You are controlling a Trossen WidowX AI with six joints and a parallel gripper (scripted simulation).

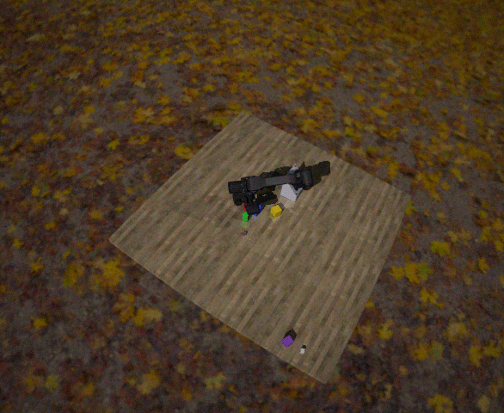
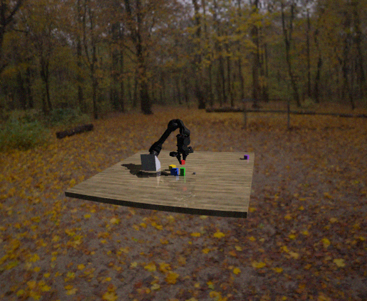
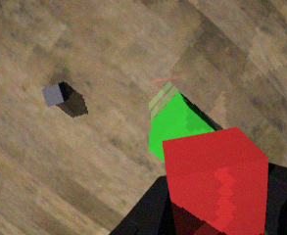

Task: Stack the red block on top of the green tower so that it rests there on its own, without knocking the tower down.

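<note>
Right now the blue block is 70 mm behind my gripper tip, 20 mm to the left of it and 80 mm below it. The rest, counted from my gripper tip: small dark object 80 mm ahead, 40 mm to the left, 90 mm below; then red block 10 mm above; then yellow block 120 mm behind, 120 mm to the left, 80 mm below.
</note>
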